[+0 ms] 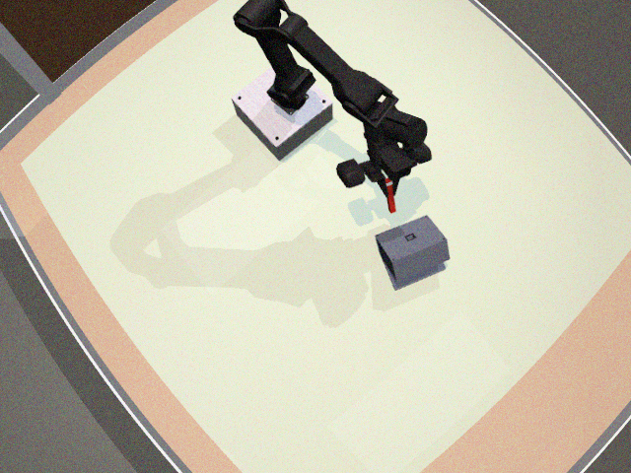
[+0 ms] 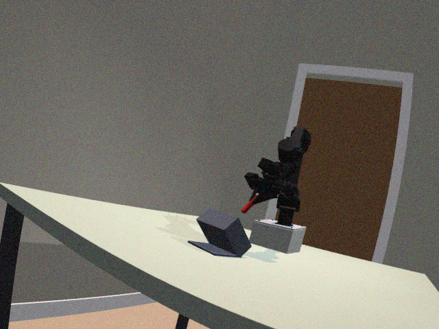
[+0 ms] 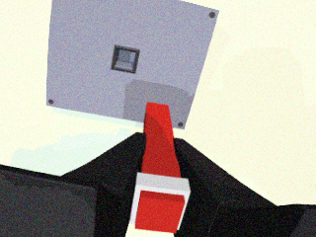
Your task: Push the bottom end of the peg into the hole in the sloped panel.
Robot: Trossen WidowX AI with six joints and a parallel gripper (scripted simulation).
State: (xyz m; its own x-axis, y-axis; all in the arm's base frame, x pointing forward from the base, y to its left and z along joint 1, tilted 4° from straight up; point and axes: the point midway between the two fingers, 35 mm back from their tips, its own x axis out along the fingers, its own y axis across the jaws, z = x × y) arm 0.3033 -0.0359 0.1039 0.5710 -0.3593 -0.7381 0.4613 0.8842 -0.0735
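The grey sloped panel is 10 cm below my gripper tip, 10 cm ahead of it and 3 cm to the right of it. Also, from my gripper tip: flat foot plate (15 cm below, 12 cm ahead, 3 cm to the right); then red square peg (1 cm to the left, 1 cm behind, 1 cm above).
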